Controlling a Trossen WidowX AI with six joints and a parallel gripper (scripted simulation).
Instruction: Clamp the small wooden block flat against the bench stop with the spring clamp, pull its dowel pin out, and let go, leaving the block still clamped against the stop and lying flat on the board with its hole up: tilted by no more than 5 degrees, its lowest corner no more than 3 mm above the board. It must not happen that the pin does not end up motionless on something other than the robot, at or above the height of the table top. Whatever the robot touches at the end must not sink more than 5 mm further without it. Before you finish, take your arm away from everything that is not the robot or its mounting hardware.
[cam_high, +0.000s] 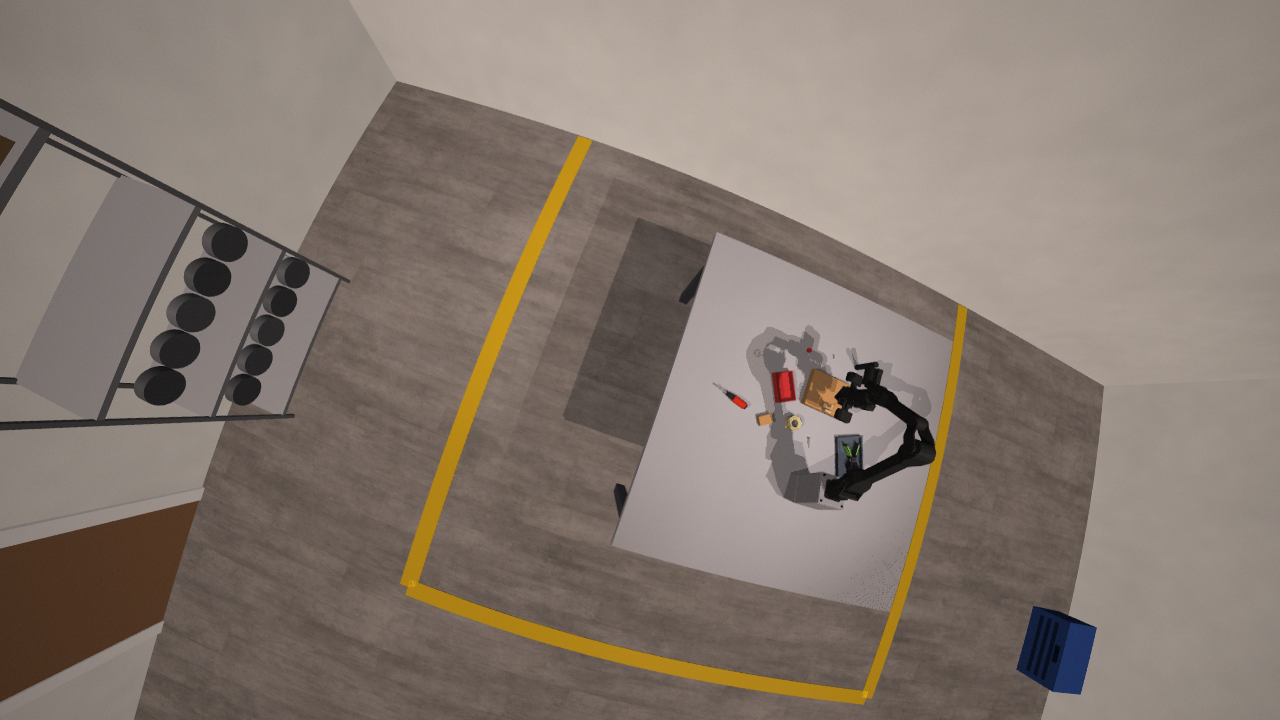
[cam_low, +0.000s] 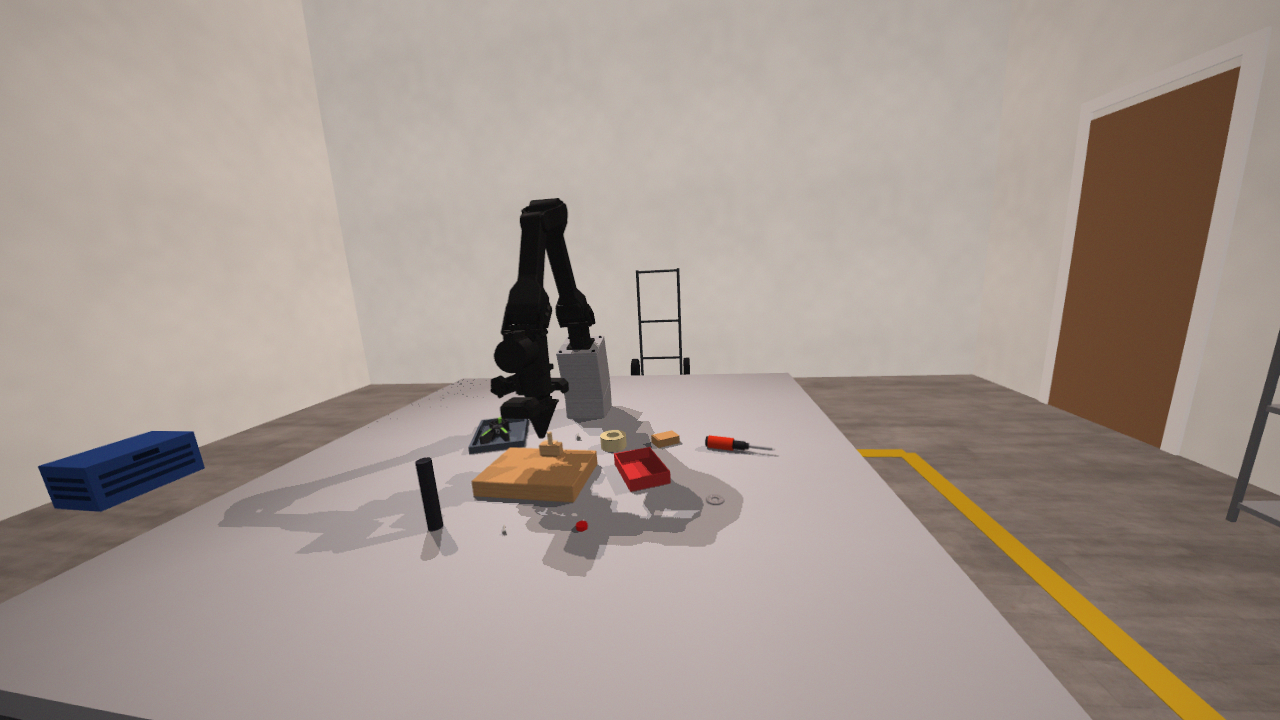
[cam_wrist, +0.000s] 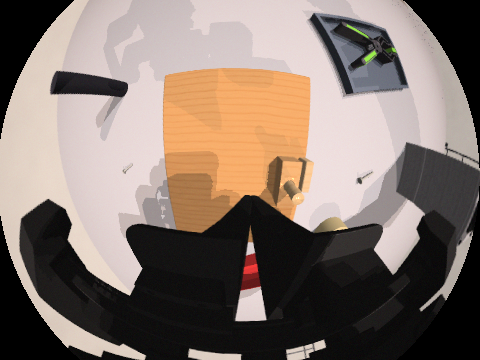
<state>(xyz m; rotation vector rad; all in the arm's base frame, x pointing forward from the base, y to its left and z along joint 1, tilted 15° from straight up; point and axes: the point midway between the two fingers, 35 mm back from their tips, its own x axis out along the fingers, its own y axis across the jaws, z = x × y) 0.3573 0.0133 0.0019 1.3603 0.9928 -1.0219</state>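
Now: the dowel pin 6 cm below my hand and 4 cm behind it. The rest, counted from my hand: bench stop 8 cm below, 6 cm behind, 1 cm to the right; then wooden board 10 cm below, 2 cm ahead, 1 cm to the right; then small wooden block 8 cm below, 4 cm behind.
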